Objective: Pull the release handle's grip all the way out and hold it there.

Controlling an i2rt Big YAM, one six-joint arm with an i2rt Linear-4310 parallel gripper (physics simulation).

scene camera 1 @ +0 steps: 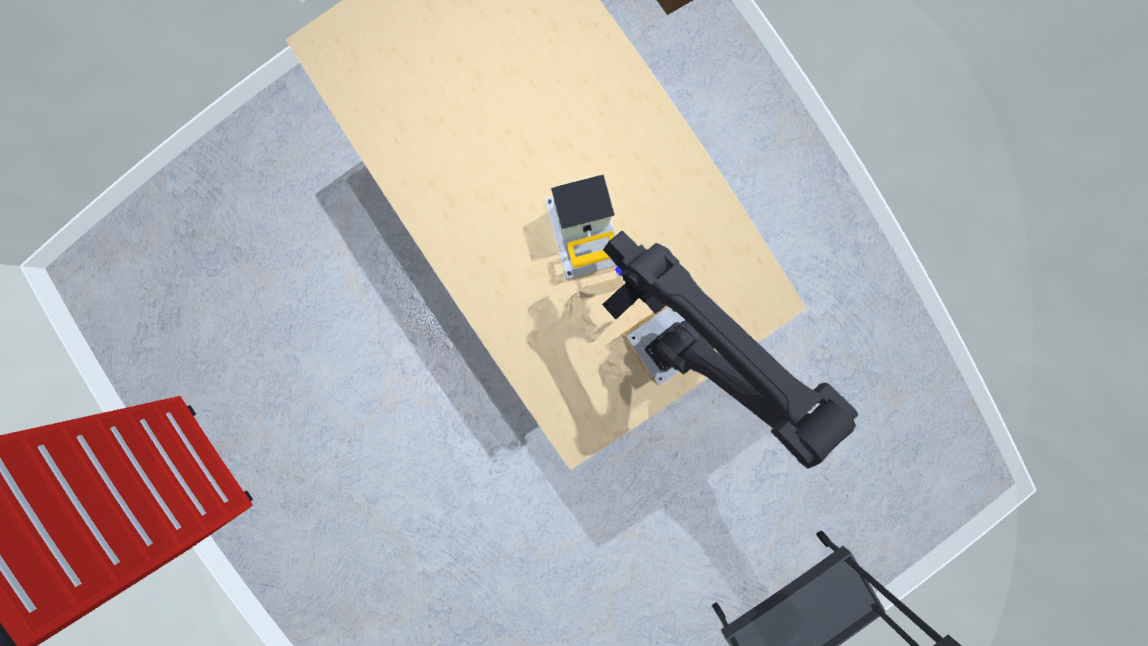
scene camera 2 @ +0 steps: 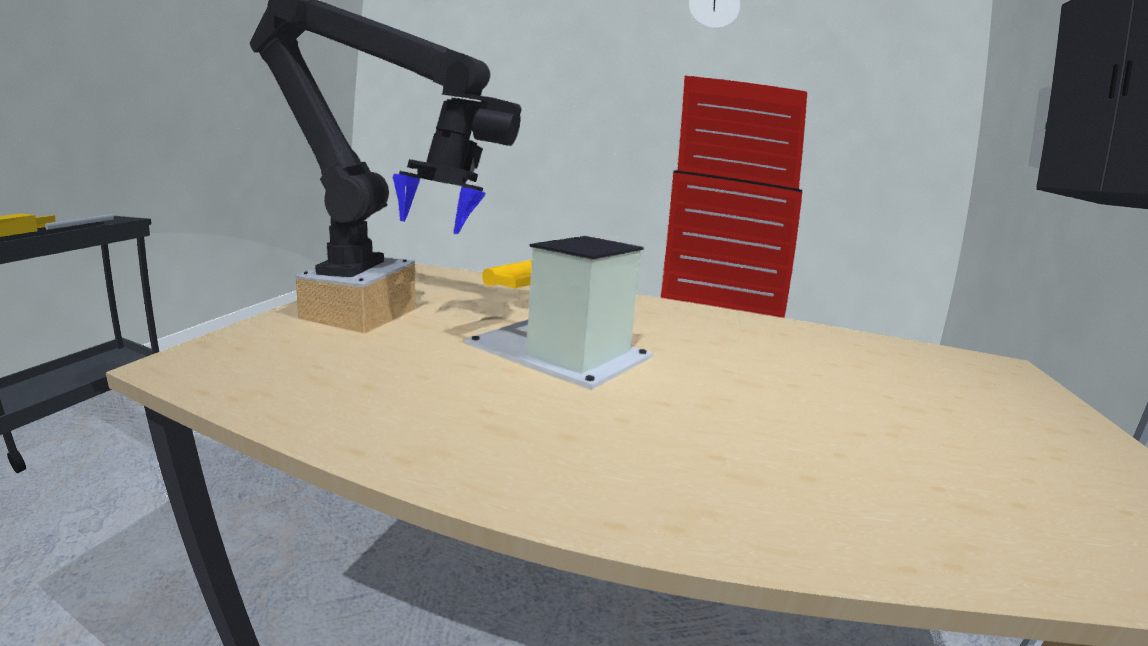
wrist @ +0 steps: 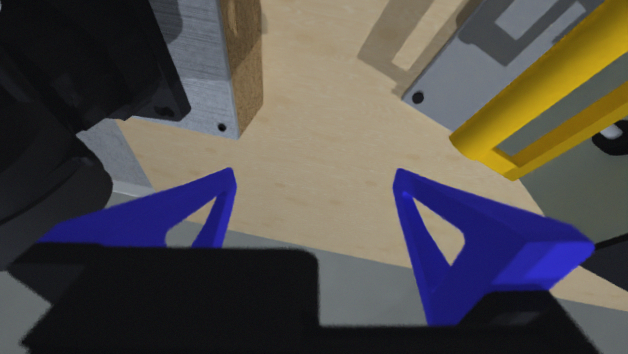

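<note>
The yellow grip is a rectangular loop on a short rod beside a pale green housing with a black top. The housing stands on a grey base plate. My gripper is open and empty, with its blue fingers pointing down. It hangs above the table, higher than the grip and off to its side, between the housing and my arm's base. In the wrist view the grip is right of the right finger's tip. In scene camera 1 my arm hides most of the fingers and one end of the grip.
The wooden block under my arm's base stands near the gripper, on the same table. A red drawer cabinet and a dark cart stand away from the table.
</note>
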